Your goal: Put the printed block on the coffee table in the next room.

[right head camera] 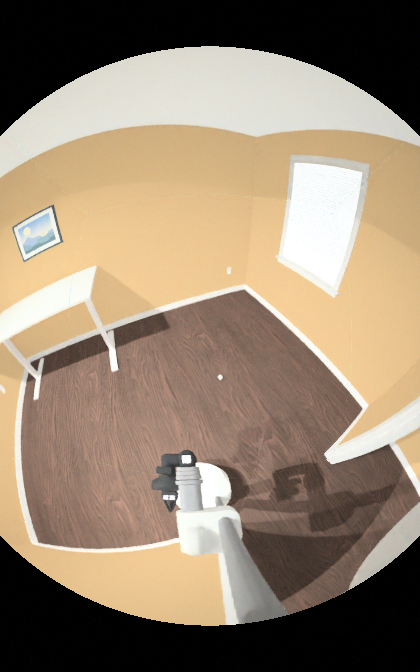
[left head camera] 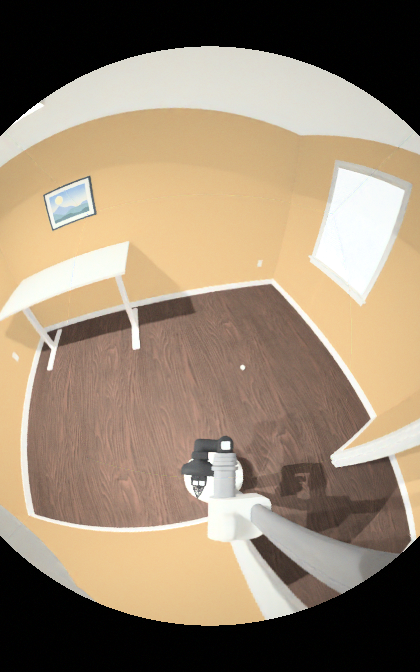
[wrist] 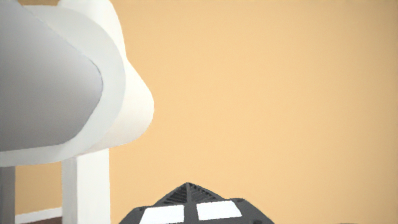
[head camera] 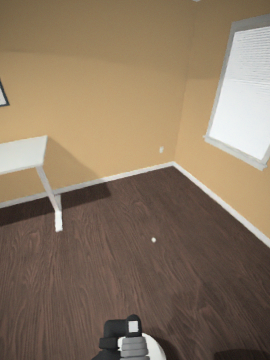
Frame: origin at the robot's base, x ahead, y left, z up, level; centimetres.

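Seen in the pictures: gripper, fingertip midpoint: (wrist: 188,198).
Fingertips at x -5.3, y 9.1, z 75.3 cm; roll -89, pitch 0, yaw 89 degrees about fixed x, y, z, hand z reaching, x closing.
A point is followed by its place in that frame.
A small white block (head camera: 153,240) @[x 100.0, y -26.9, z -0.5 cm] (left head camera: 242,367) (right head camera: 220,377) lies on the dark wood floor, right of the white desk and ahead of the robot. It is too small to make out any print. My gripper (left head camera: 198,494) (right head camera: 170,508) (wrist: 188,198) @[x -5.3, y 9.1, z 75.3 cm] is shut, with its fingertips together and nothing between them. It is folded in over the robot's base, well apart from the block. The block does not show in the wrist view. The coffee table does not show in these views.
A white desk (head camera: 22,154) @[x 139.5, y 101.3, z 92.2 cm] (left head camera: 75,280) (right head camera: 50,302) stands against the far wall at the left. A window (head camera: 244,92) @[x 173.6, y -128.1, z 142.6 cm] (left head camera: 362,232) (right head camera: 322,222) is in the right wall. A white-trimmed wall end (left head camera: 370,445) (right head camera: 370,442) stands close at the right. Another wall runs close behind the gripper.
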